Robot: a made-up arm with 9 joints. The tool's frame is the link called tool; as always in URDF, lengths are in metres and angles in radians. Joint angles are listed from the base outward.
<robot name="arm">
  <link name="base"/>
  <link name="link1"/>
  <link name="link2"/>
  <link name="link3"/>
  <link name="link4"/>
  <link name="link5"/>
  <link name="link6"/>
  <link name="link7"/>
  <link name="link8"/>
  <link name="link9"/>
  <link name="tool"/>
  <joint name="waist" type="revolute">
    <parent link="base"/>
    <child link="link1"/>
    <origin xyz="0 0 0.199"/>
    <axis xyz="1 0 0"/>
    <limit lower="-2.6" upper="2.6"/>
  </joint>
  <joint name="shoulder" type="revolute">
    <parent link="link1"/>
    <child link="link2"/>
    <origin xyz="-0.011 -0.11 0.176"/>
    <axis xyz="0 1 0"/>
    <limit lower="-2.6" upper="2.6"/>
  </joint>
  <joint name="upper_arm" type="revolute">
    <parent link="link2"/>
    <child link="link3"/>
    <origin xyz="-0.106 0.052 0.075"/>
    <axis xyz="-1 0 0"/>
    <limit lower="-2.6" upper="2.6"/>
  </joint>
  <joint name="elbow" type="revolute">
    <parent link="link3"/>
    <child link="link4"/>
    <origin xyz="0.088 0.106 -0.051"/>
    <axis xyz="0 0 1"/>
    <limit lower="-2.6" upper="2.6"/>
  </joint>
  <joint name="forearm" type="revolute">
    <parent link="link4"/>
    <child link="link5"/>
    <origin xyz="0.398 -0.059 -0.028"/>
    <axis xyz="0 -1 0"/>
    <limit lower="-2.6" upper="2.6"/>
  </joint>
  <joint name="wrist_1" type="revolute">
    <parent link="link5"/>
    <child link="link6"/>
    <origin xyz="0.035 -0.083 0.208"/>
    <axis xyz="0 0 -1"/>
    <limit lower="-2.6" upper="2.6"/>
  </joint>
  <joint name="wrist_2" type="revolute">
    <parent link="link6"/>
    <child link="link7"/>
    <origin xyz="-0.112 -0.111 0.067"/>
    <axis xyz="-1 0 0"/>
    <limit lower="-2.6" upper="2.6"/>
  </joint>
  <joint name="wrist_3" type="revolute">
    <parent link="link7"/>
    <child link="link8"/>
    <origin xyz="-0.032 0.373 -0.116"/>
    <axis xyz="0 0 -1"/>
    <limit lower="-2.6" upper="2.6"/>
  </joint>
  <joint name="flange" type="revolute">
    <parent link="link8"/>
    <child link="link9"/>
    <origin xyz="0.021 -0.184 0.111"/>
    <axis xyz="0 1 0"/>
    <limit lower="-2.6" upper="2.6"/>
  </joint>
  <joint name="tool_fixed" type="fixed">
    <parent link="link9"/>
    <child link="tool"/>
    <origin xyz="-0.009 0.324 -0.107"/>
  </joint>
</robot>
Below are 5 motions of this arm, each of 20 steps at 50 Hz.
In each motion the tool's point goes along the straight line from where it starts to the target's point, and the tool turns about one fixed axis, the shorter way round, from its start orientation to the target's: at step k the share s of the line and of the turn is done. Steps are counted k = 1, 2, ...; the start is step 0. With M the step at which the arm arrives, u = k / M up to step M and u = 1 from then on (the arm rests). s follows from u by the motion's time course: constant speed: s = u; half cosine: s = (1 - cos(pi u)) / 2; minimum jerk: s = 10 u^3 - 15 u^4 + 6 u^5.
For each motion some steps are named. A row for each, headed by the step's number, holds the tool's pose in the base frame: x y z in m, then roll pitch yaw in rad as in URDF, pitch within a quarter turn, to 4 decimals.
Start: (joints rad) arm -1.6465 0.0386 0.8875 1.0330 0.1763 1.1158 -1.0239 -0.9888 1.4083
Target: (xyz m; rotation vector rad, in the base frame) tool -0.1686 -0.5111 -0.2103 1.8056 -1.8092 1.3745
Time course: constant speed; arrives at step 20
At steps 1, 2, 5, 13, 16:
1: -0.0421 0.1467 -0.4128 -2.5526 0.2936 -1.4240
2: -0.0487 0.1121 -0.4022 -2.5604 0.2351 -1.4461
5: -0.0687 0.0082 -0.3702 -2.5755 0.0587 -1.5086
13: -0.1220 -0.2688 -0.2849 -2.5614 -0.4128 -1.6745
16: -0.1420 -0.3726 -0.2529 -2.5313 -0.5878 -1.7493

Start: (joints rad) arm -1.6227 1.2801 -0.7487 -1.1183 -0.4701 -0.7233 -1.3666 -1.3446 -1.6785
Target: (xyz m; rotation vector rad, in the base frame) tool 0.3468 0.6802 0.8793 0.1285 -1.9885 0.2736
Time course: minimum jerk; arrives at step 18
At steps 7, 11, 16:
7: 0.2156 0.4153 1.0676 3.1158 -0.7011 2.9775
11: 0.2910 0.5675 0.9594 -2.9848 -0.9484 3.0526
16: 0.3446 0.6758 0.8824 -2.8258 -1.1280 3.0643

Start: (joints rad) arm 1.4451 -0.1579 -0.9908 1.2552 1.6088 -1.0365 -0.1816 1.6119 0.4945
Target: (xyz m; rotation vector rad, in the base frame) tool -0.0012 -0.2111 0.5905 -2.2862 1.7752 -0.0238
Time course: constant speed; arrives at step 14
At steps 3, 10, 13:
3: -0.0083 -0.2382 0.5814 -2.8792 0.2050 -1.1200
10: -0.0038 -0.2210 0.5872 -2.9164 0.1633 -1.2392
13: -0.0018 -0.2136 0.5897 -2.9306 0.1441 -1.2895

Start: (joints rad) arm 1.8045 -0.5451 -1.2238 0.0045 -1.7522 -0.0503 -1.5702 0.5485 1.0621
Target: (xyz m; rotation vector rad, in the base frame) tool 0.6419 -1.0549 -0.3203 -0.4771 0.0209 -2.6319
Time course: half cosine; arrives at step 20
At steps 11, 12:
11: 0.8102 -0.9172 -0.1619 0.2381 -0.3830 -2.5341
12: 0.7797 -0.9421 -0.1906 0.1769 -0.3716 -2.5539

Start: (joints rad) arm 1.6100 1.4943 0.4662 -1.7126 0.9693 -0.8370 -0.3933 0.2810 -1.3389
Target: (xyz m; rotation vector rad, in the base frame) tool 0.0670 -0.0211 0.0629 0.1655 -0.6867 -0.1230
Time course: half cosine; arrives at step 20
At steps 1, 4, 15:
1: -0.0125 -0.0915 0.2725 0.6532 -0.9431 -0.2323
4: -0.0054 -0.0852 0.2536 0.6106 -0.9188 -0.2229
15: 0.0553 -0.0315 0.0938 0.3004 -0.7087 -0.2077

